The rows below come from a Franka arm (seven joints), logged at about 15 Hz.
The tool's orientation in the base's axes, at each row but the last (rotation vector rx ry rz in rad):
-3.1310 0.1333 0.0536
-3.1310 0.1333 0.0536
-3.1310 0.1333 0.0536
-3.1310 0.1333 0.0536
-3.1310 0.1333 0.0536
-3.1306 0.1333 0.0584
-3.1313 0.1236 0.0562
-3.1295 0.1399 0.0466
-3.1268 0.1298 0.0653
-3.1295 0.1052 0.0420
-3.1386 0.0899 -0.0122
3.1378 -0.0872 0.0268
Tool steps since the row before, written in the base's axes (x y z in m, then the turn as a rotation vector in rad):
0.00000 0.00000 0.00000 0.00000 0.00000 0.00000
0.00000 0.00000 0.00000 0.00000 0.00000 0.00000
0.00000 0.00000 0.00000 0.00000 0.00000 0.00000
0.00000 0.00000 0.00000 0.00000 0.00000 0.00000
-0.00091 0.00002 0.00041 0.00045 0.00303 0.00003
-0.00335 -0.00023 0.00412 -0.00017 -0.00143 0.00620
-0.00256 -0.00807 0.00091 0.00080 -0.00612 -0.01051
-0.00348 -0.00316 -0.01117 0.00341 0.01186 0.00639
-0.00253 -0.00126 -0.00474 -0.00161 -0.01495 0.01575
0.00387 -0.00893 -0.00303 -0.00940 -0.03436 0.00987
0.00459 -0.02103 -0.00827 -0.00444 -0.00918 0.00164
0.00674 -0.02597 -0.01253 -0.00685 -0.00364 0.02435
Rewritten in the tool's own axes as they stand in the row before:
0.00000 0.00000 0.00000 0.00000 0.00000 0.00000
0.00000 0.00000 0.00000 0.00000 0.00000 0.00000
0.00000 0.00000 0.00000 0.00000 0.00000 0.00000
0.00000 0.00000 0.00000 0.00000 0.00000 0.00000
-0.00092 0.00006 -0.00038 0.00019 -0.00306 -0.00002
-0.00347 0.00049 -0.00400 -0.00028 0.00140 -0.00620
-0.00195 0.00824 -0.00089 0.00166 0.00610 0.01042
-0.00285 0.00354 0.01124 0.00215 -0.01216 -0.00637
-0.00222 0.00151 0.00482 -0.00103 0.01488 -0.01587
0.00454 0.00868 0.00283 -0.00734 0.03482 -0.00999
0.00572 0.02075 0.00827 -0.00389 0.00942 -0.00169
0.00796 0.02553 0.01272 -0.00622 0.00406 -0.02445

